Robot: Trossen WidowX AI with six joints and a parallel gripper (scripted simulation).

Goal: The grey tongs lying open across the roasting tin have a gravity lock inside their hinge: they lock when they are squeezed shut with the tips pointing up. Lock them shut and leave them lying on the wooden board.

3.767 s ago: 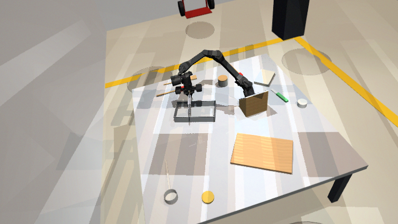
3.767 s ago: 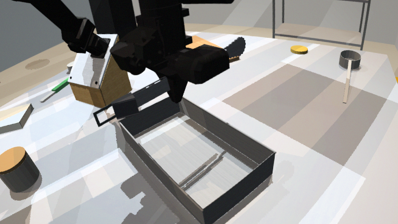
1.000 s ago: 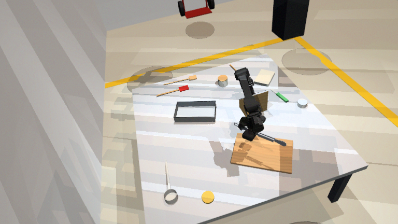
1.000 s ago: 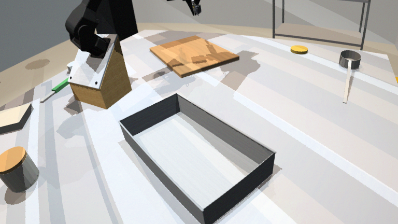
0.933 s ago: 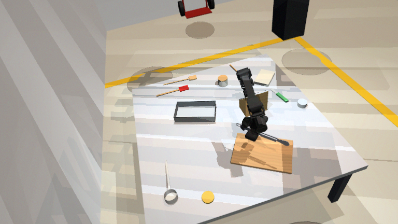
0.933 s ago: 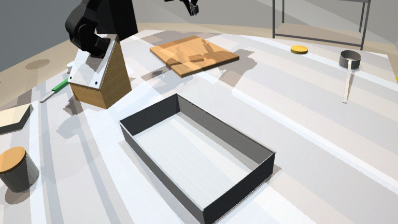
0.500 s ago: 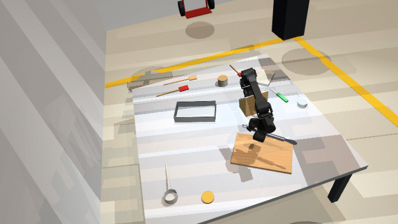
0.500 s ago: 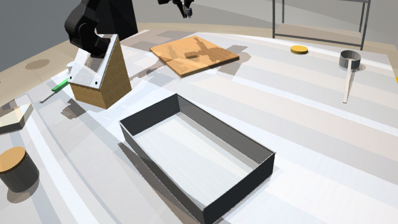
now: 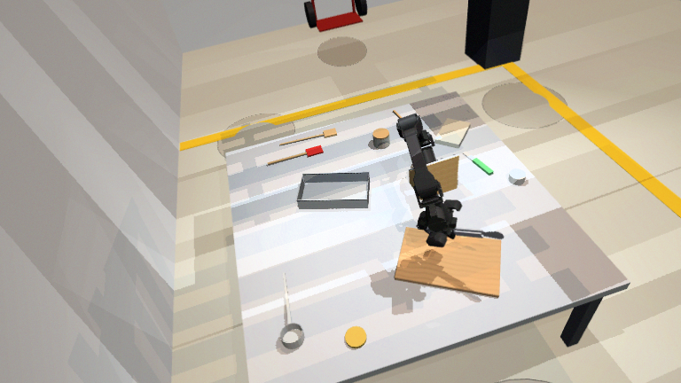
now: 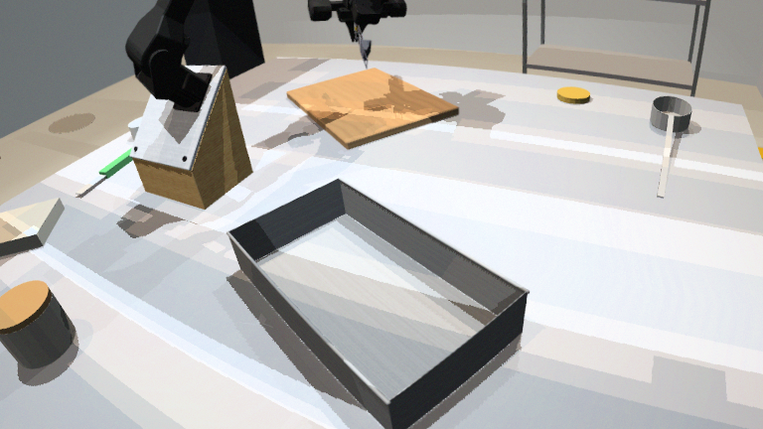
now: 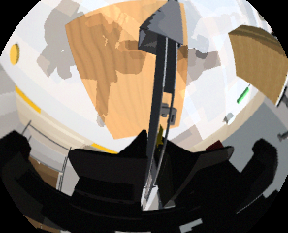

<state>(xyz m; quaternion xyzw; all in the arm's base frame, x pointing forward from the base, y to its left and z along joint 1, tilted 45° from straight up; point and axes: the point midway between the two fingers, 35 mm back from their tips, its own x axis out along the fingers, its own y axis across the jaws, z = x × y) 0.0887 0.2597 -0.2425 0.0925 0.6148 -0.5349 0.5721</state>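
The wooden board lies 130 mm below my gripper tip, 10 mm to the right of it and 10 mm ahead of it. From my gripper tip the other things lie so: green-handled tool 440 mm to the right, 350 mm behind, 130 mm below; then white disc 450 mm behind, 270 mm to the right, 120 mm below; then yellow disc 420 mm ahead, 150 mm to the left, 130 mm below.
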